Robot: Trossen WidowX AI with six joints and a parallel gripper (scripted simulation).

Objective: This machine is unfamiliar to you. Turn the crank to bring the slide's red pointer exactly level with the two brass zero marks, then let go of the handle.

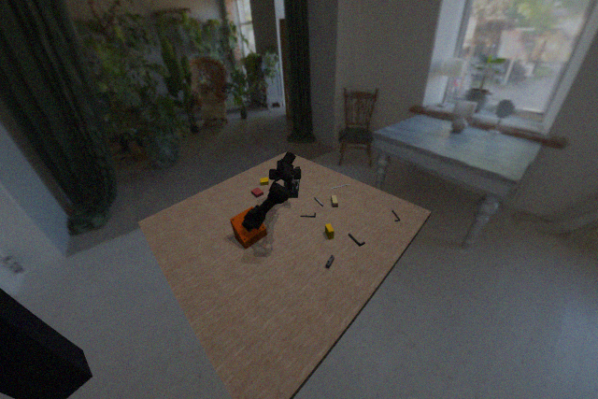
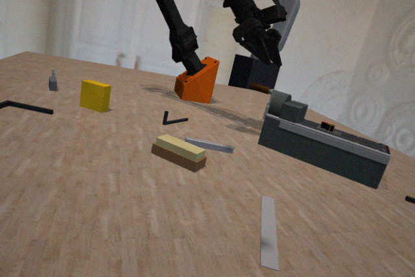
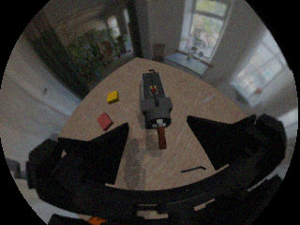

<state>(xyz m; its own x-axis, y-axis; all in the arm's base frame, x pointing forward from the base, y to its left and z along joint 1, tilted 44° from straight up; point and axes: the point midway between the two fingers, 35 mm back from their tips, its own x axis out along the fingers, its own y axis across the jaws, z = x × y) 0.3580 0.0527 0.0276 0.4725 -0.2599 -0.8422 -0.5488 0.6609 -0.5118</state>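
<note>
The red pointer lies 13 cm ahead of my gripper tip, 10 cm below it and 7 cm to the left of it. The rest, counted from my gripper tip: brown crank handle 6 cm below, 2 cm to the right, 1 cm behind; red block 24 cm to the left, 17 cm below, 7 cm behind; grey bar 18 cm to the right, 18 cm below, 9 cm ahead.
</note>
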